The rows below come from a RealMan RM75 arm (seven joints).
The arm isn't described. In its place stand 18 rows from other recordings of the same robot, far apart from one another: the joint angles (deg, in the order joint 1, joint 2, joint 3, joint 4, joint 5, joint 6, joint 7), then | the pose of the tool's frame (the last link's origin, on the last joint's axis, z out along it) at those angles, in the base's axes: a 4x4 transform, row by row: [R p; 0 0 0 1], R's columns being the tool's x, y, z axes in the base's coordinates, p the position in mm.
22.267, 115.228, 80.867, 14.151, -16.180, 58.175, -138.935 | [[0.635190, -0.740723, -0.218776, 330.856], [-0.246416, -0.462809, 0.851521, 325.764], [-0.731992, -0.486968, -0.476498, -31.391], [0, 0, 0, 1]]
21.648, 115.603, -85.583, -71.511, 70.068, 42.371, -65.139 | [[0.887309, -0.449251, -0.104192, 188.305], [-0.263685, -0.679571, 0.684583, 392.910], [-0.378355, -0.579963, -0.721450, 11.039], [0, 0, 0, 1]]
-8.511, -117.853, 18.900, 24.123, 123.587, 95.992, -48.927 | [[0.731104, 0.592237, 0.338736, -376.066], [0.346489, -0.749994, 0.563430, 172.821], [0.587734, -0.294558, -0.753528, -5.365], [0, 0, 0, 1]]
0.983, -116.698, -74.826, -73.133, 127.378, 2.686, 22.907 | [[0.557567, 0.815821, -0.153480, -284.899], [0.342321, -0.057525, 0.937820, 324.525], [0.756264, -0.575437, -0.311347, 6.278], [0, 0, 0, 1]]
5.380, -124.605, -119.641, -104.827, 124.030, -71.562, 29.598 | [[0.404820, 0.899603, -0.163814, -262.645], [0.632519, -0.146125, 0.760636, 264.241], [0.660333, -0.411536, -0.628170, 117.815], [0, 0, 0, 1]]
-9.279, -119.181, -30.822, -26.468, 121.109, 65.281, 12.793 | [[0.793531, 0.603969, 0.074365, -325.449], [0.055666, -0.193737, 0.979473, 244.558], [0.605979, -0.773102, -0.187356, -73.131], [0, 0, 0, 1]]
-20.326, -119.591, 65.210, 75.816, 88.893, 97.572, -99.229 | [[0.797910, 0.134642, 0.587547, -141.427], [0.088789, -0.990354, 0.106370, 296.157], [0.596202, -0.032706, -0.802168, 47.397], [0, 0, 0, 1]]
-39.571, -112.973, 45.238, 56.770, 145.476, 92.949, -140.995 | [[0.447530, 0.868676, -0.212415, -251.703], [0.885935, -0.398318, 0.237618, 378.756], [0.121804, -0.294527, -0.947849, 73.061], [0, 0, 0, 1]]
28.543, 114.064, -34.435, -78.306, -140.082, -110.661, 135.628 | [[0.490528, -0.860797, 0.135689, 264.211], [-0.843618, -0.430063, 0.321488, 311.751], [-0.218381, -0.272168, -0.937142, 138.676], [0, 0, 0, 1]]
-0.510, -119.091, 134.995, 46.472, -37.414, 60.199, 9.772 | [[0.673104, 0.695319, 0.251917, -260.502], [-0.089690, -0.261372, 0.961062, 248.711], [0.734089, -0.669489, -0.113567, -64.711], [0, 0, 0, 1]]
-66.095, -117.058, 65.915, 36.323, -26.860, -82.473, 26.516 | [[0.580925, 0.666762, -0.466855, -126.204], [0.776930, -0.625249, 0.073783, 423.927], [-0.242705, -0.405576, -0.881251, -34.611], [0, 0, 0, 1]]
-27.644, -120.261, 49.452, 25.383, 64.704, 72.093, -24.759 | [[0.812692, 0.293712, 0.503254, -262.963], [-0.303563, -0.523798, 0.795918, 367.517], [0.497374, -0.799606, -0.336526, 17.967], [0, 0, 0, 1]]
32.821, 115.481, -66.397, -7.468, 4.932, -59.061, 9.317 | [[0.705562, -0.708330, 0.021205, 345.616], [0.141219, 0.169865, 0.975296, 391.148], [-0.694434, -0.685138, 0.219880, 82.316], [0, 0, 0, 1]]
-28.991, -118.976, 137.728, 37.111, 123.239, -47.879, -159.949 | [[0.795507, 0.531892, 0.290275, -201.203], [-0.089630, -0.370487, 0.924503, 365.215], [0.599279, -0.761466, -0.247051, -82.243], [0, 0, 0, 1]]
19.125, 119.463, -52.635, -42.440, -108.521, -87.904, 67.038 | [[0.884514, -0.314561, -0.344510, 291.533], [-0.207726, -0.926793, 0.312896, 282.565], [-0.417714, -0.205197, -0.885104, -14.218], [0, 0, 0, 1]]
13.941, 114.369, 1.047, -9.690, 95.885, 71.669, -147.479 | [[0.660186, -0.744507, 0.099317, 437.940], [-0.043193, 0.094378, 0.994599, 247.718], [-0.749859, -0.660910, 0.030150, 85.993], [0, 0, 0, 1]]
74.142, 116.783, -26.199, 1.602, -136.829, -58.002, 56.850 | [[0.970344, 0.122417, -0.208438, 85.485], [0.155141, -0.976647, 0.148637, 418.517], [-0.185374, -0.176566, -0.966675, -113.352], [0, 0, 0, 1]]
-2.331, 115.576, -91.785, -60.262, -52.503, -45.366, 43.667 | [[0.894126, -0.373820, -0.246572, 294.063], [-0.015145, -0.575538, 0.817635, 286.730], [-0.447560, -0.727334, -0.520265, 4.971], [0, 0, 0, 1]]
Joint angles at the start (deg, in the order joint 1, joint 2, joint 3, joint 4, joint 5, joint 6, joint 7):
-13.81, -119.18, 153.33, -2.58, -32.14, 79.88, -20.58
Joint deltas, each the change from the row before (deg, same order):
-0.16, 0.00, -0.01, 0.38, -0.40, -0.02, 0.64
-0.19, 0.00, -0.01, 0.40, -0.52, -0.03, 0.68
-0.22, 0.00, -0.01, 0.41, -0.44, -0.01, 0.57
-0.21, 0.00, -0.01, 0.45, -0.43, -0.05, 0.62
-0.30, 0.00, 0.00, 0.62, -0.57, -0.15, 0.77
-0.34, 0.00, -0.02, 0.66, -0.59, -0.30, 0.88
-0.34, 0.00, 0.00, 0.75, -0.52, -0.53, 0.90
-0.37, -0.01, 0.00, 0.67, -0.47, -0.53, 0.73
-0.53, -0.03, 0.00, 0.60, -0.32, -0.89, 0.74
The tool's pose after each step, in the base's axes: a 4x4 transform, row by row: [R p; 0 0 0 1], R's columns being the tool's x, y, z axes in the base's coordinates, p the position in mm. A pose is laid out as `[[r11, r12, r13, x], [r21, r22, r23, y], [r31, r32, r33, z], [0, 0, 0, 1]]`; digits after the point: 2 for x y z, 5 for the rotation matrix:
[[0.78167, 0.56573, 0.26255, -361.17], [0.14836, -0.57754, 0.80277, 211.12], [0.60579, -0.58855, -0.53537, -57.43], [0, 0, 0, 1]]
[[0.78372, 0.56036, 0.26790, -359.34], [0.13568, -0.57537, 0.80656, 213.48], [0.60611, -0.59577, -0.52696, -57.39], [0, 0, 0, 1]]
[[0.78473, 0.55577, 0.27445, -357.26], [0.12369, -0.57427, 0.80926, 215.90], [0.60737, -0.60111, -0.51939, -57.49], [0, 0, 0, 1]]
[[0.78594, 0.55090, 0.28074, -355.13], [0.11176, -0.57314, 0.81180, 218.26], [0.60812, -0.60665, -0.51202, -57.73], [0, 0, 0, 1]]
[[0.78713, 0.54525, 0.28833, -352.31], [0.09734, -0.57142, 0.81486, 221.51], [0.60906, -0.61333, -0.50286, -58.20], [0, 0, 0, 1]]
[[0.78947, 0.53861, 0.29434, -349.51], [0.08320, -0.56903, 0.81810, 225.08], [0.60813, -0.62137, -0.49404, -58.81], [0, 0, 0, 1]]
[[0.79242, 0.53208, 0.29828, -346.79], [0.07198, -0.56715, 0.82046, 228.61], [0.60572, -0.62868, -0.48772, -60.03], [0, 0, 0, 1]]
[[0.79449, 0.52695, 0.30184, -344.13], [0.06278, -0.56565, 0.82225, 232.12], [0.60402, -0.63432, -0.48249, -61.23], [0, 0, 0, 1]]
[[0.79948, 0.51925, 0.30202, -341.66], [0.05707, -0.56616, 0.82231, 236.34], [0.59798, -0.64018, -0.48227, -63.09], [0, 0, 0, 1]]

